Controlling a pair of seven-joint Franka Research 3 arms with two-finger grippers.
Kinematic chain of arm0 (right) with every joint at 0, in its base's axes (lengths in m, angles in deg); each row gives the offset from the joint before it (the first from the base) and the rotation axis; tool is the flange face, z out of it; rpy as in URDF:
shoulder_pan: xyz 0 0 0.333 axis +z
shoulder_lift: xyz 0 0 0 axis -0.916 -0.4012 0
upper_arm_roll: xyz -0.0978 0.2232 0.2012 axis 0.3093 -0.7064 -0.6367
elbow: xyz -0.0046 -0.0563 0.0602 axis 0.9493 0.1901 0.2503
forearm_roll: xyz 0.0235 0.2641 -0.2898 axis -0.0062 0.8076 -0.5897
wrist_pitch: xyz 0 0 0 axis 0.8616 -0.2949 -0.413
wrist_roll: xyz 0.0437 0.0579 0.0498 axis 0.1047 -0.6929 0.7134
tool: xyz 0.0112 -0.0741 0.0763 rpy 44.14 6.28 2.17
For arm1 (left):
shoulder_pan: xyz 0 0 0.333 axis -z
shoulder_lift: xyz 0 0 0 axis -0.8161 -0.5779 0
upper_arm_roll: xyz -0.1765 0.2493 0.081 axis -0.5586 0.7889 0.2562
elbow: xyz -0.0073 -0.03 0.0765 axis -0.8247 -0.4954 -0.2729
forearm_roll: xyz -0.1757 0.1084 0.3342 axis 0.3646 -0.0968 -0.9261
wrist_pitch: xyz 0 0 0 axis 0.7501 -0.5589 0.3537
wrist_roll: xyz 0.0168 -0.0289 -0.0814 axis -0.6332 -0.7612 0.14
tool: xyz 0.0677 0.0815 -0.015 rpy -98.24 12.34 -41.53
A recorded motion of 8 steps. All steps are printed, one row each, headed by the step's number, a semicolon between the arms.
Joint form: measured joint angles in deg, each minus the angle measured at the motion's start. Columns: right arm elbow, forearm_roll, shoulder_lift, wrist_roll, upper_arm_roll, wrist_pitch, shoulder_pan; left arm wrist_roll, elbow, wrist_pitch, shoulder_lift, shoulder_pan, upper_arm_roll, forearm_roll.
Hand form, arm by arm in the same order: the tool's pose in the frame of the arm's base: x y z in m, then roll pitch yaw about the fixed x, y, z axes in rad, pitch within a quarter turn. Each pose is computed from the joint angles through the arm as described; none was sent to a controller.
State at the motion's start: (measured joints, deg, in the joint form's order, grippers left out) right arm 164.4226 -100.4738 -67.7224 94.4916 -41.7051 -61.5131 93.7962; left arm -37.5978 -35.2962 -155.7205 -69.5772 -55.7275 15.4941 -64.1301
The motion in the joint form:
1: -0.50 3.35 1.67 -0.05 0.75 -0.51 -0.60; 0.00 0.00 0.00 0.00 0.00 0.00 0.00
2: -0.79 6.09 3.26 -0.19 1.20 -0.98 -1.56; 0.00 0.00 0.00 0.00 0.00 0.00 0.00
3: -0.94 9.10 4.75 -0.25 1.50 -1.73 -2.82; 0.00 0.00 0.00 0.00 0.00 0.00 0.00
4: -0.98 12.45 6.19 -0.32 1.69 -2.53 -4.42; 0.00 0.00 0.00 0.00 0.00 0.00 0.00
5: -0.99 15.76 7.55 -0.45 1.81 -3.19 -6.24; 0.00 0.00 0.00 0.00 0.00 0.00 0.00
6: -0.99 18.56 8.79 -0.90 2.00 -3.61 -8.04; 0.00 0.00 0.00 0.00 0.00 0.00 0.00
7: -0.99 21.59 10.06 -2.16 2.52 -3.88 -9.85; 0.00 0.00 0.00 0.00 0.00 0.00 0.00
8: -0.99 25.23 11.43 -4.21 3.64 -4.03 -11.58; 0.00 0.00 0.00 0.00 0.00 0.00 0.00
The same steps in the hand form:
1: 0.4800 0.3617 0.5307 2.2756 -0.0317 0.2720; 0.5092 0.0009 0.6317 -3.1029 0.1007 0.3363
2: 0.4805 0.3515 0.5452 2.3253 -0.0402 0.2450; 0.5092 0.0009 0.6317 -3.1029 0.1007 0.3363
3: 0.4815 0.3411 0.5575 2.3809 -0.0465 0.2176; 0.5092 0.0009 0.6317 -3.1029 0.1007 0.3363
4: 0.4831 0.3294 0.5683 2.4414 -0.0478 0.1868; 0.5092 0.0009 0.6317 -3.1029 0.1007 0.3363
5: 0.4852 0.3164 0.5783 2.5000 -0.0458 0.1539; 0.5092 0.0009 0.6317 -3.1029 0.1007 0.3363
6: 0.4878 0.3024 0.5876 2.5483 -0.0410 0.1245; 0.5092 0.0009 0.6317 -3.1029 0.1007 0.3363
7: 0.4909 0.2859 0.5968 2.5980 -0.0261 0.1010; 0.5092 0.0009 0.6317 -3.1029 0.1007 0.3363
8: 0.4942 0.2661 0.6064 2.6558 -0.0016 0.0819; 0.5092 0.0009 0.6317 -3.1029 0.1007 0.3363

